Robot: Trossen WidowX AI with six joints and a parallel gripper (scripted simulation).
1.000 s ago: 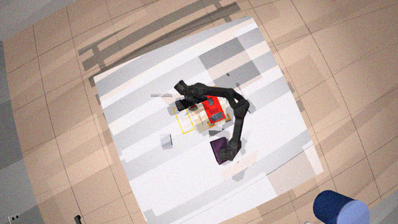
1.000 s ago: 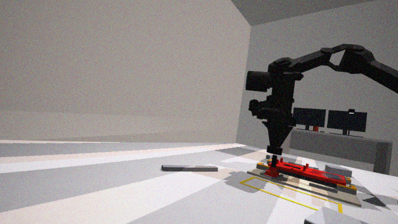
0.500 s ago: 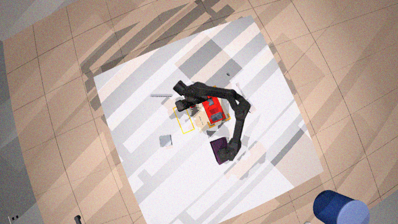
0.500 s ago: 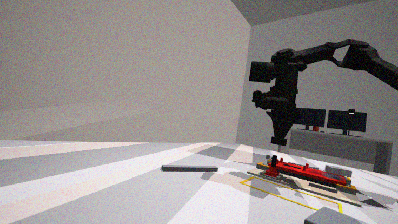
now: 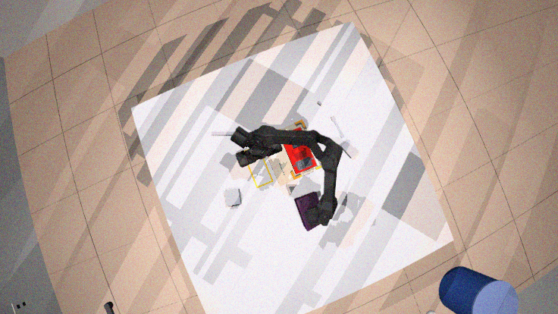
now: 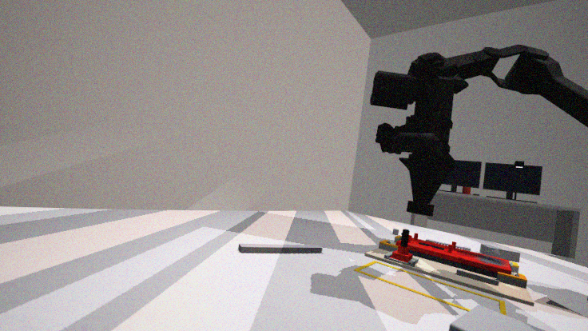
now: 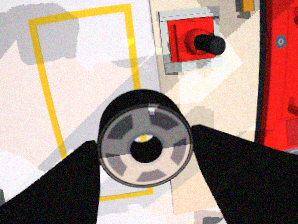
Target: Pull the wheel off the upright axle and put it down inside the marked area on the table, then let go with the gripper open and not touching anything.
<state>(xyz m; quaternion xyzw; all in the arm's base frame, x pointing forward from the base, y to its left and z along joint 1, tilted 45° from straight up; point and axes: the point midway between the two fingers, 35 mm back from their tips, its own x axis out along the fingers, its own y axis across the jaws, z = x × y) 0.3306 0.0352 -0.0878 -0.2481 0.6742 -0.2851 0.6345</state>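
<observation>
My gripper tip is now 80 mm above the upright axle, 50 mm to the left of it and 30 mm short of it. Also, from my gripper tip: black wheel right at my gripper tip.
</observation>
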